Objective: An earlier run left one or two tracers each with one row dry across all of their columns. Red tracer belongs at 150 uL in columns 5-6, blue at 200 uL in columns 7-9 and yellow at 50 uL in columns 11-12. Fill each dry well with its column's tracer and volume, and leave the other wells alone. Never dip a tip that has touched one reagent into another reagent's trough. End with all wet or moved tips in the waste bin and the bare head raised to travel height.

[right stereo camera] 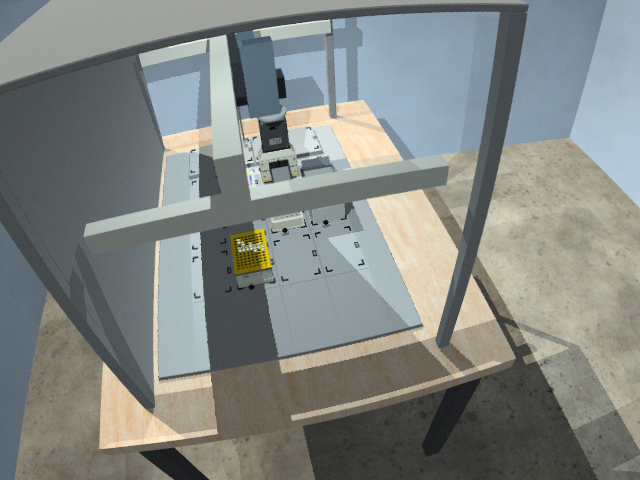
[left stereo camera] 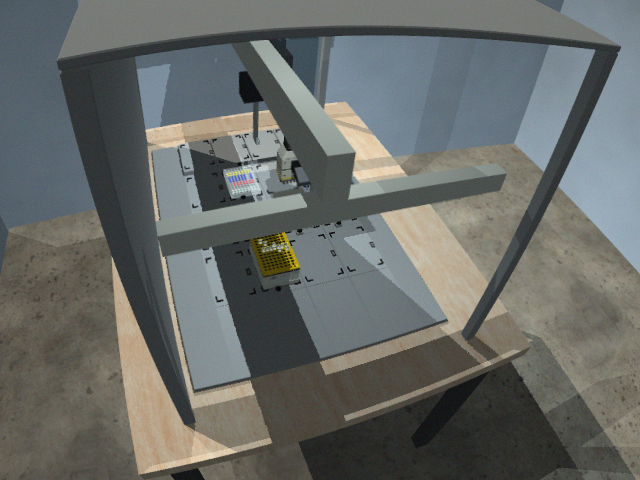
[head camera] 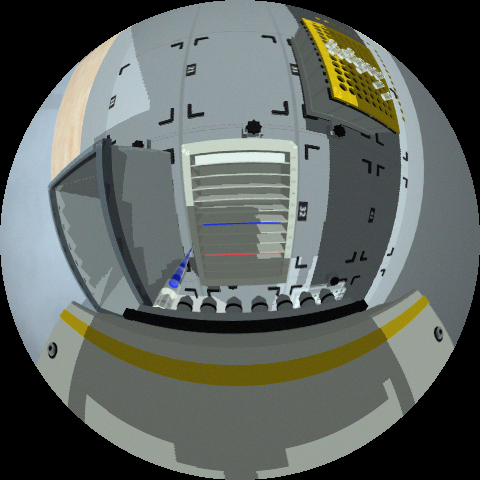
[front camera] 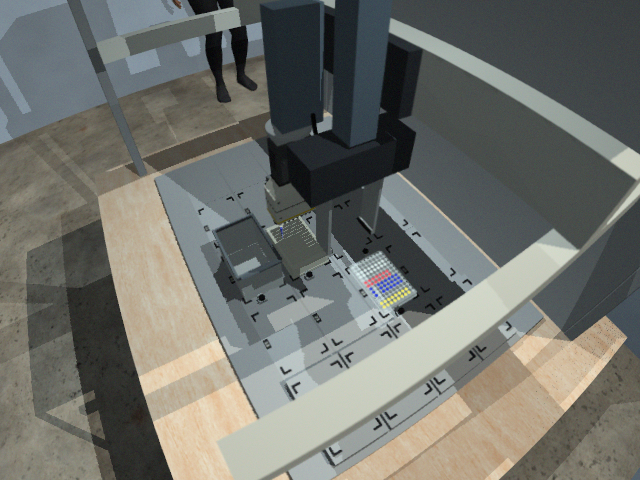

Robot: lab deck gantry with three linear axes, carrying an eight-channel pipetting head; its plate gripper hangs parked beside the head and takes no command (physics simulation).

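The pipetting head [front camera: 289,204] [right stereo camera: 279,160] is low over the far part of the pale trough rack [front camera: 305,260] [head camera: 240,145]. Its leftmost channel in the head view carries one clear tip [head camera: 175,282] holding blue liquid; the other channels are bare. Blue [head camera: 240,224] and red [head camera: 240,255] strips show in the rack. The well plate [front camera: 385,281] [left stereo camera: 241,180] has red, blue and yellow wells; the blue block seems to have a gap near its left end in the front view. The waste bin [front camera: 276,273] [head camera: 103,200] stands beside the rack. The parked plate gripper [front camera: 345,238] is open and empty.
A yellow tip rack [head camera: 325,65] [left stereo camera: 273,260] [right stereo camera: 250,263] holds several clear tips; the head hides it in the front view. The bin's tall wall stands close to the trough rack. Gantry beams cross above the deck. A person's legs [front camera: 222,62] show behind the table.
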